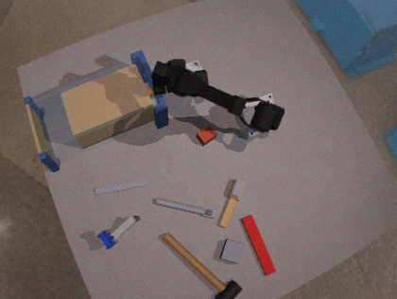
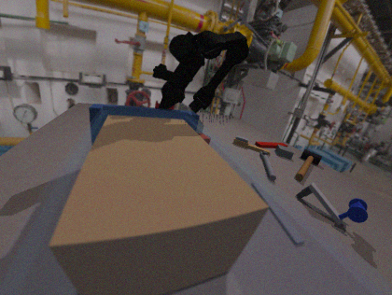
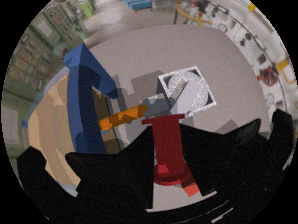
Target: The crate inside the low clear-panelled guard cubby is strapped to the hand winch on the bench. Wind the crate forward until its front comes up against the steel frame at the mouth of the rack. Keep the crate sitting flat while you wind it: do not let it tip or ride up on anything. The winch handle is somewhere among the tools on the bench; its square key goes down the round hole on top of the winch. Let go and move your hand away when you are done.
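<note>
Now: gripper tip 8 cm short of the blue steel frame, 5 cm to the left of it and 3 cm above it. The rest, counted from my gripper tip: red knob 2 cm to the left; red-knobbed crank 3 cm behind, 3 cm below; grey winch 9 cm behind, 5 cm to the right, 10 cm below.
</note>
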